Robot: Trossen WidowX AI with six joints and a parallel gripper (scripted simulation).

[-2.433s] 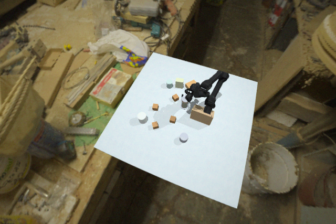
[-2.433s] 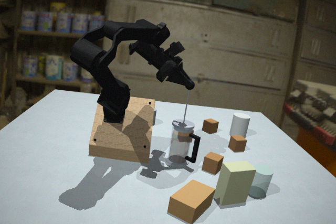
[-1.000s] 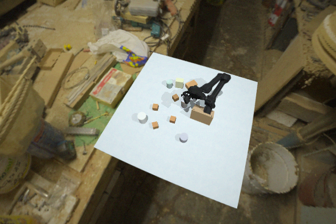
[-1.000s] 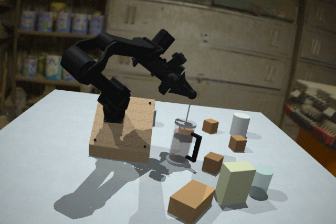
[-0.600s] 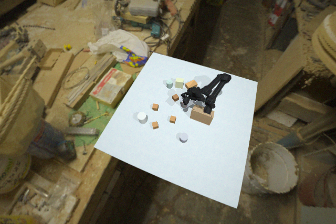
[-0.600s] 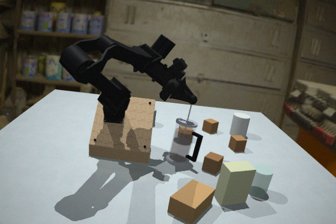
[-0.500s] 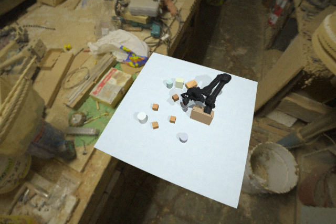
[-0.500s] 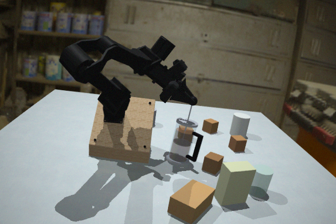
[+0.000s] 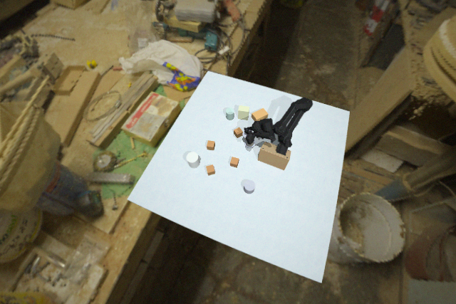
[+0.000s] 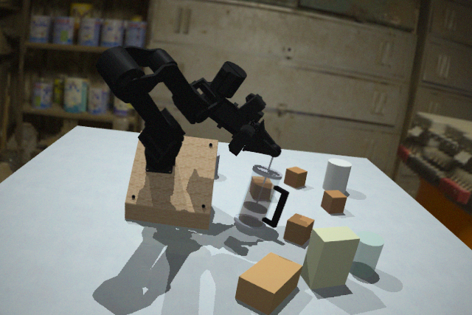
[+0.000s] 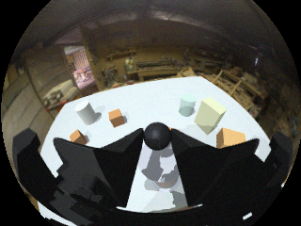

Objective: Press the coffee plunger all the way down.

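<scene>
The glass coffee press is 90 mm below my gripper tip, 20 mm to the right of it and 10 mm behind it. Also, from my gripper tip: pale green cylinder (190 mm to the right, 190 mm ahead, 150 mm below); then orange box (270 mm to the right, 170 mm below, 30 mm behind); then pale yellow block (220 mm to the right, 140 mm below, 90 mm ahead).
</scene>
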